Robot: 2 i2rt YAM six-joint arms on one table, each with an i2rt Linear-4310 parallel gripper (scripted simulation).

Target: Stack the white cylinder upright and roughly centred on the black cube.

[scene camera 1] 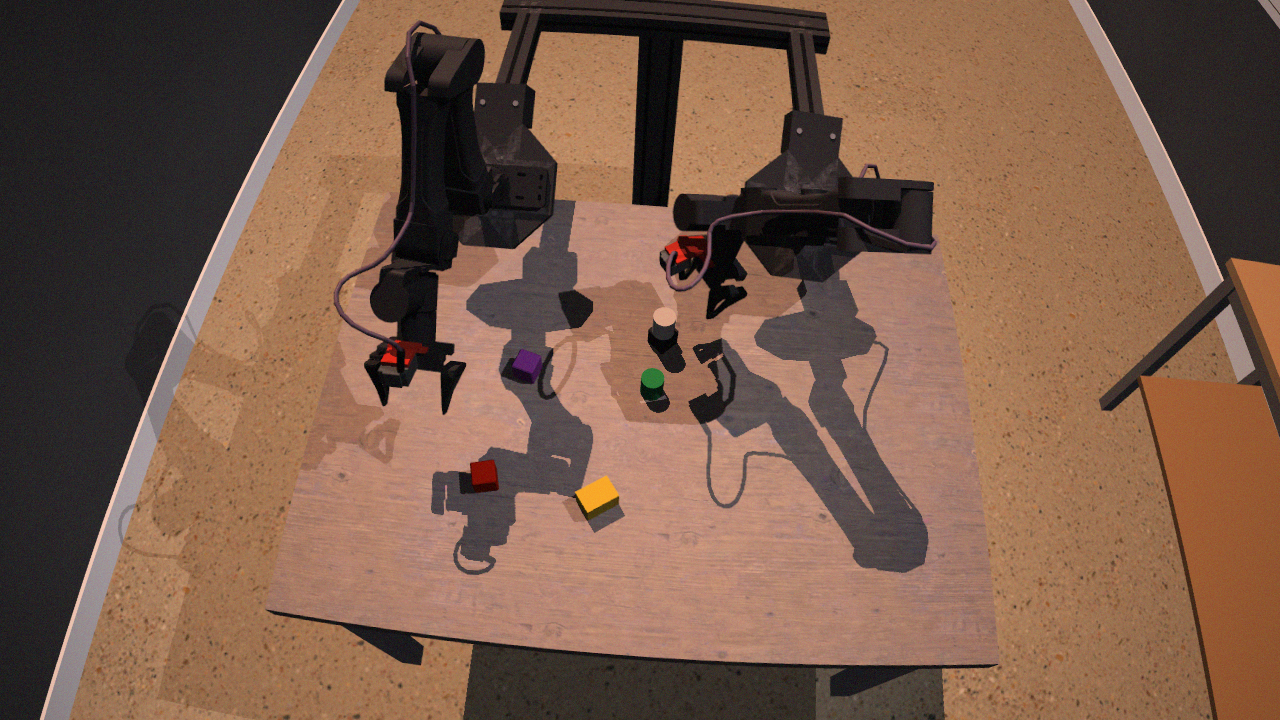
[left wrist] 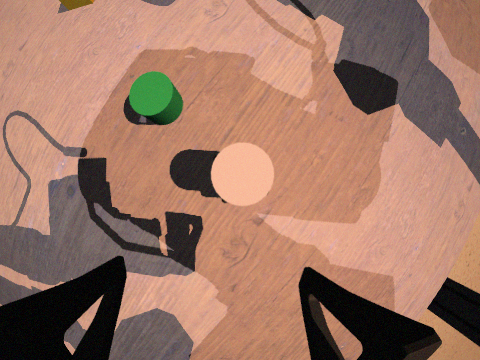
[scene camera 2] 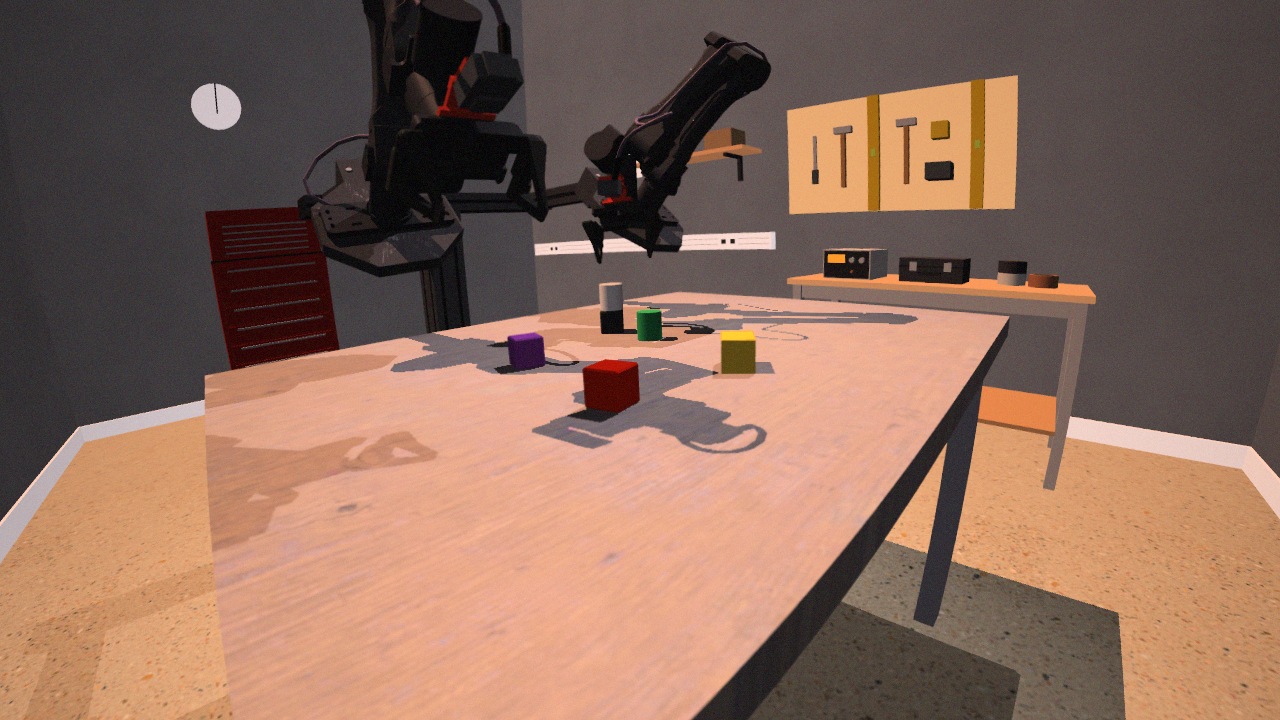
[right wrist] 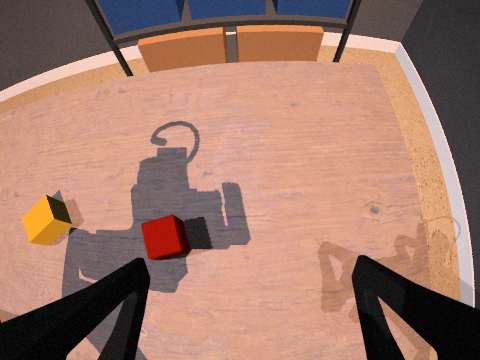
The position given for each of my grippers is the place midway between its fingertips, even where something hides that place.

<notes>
In view: my left gripper (scene camera 2: 623, 260), my right gripper (scene camera 2: 496, 217), a white cylinder (left wrist: 242, 174), a purple cube (scene camera 2: 526, 350), a green cylinder (scene camera 2: 649, 322), a red cube (scene camera 2: 610, 385) and a yellow cube (scene camera 2: 738, 348).
The purple cube is seen too in scene camera 1 (scene camera 1: 527, 365). The green cylinder also shows in the left wrist view (left wrist: 152, 95). The red cube shows as well in scene camera 1 (scene camera 1: 484, 478) and in the right wrist view (right wrist: 166, 237). The right wrist view misses the white cylinder: it is out of frame. The left wrist view misses the purple cube: it is out of frame.
</notes>
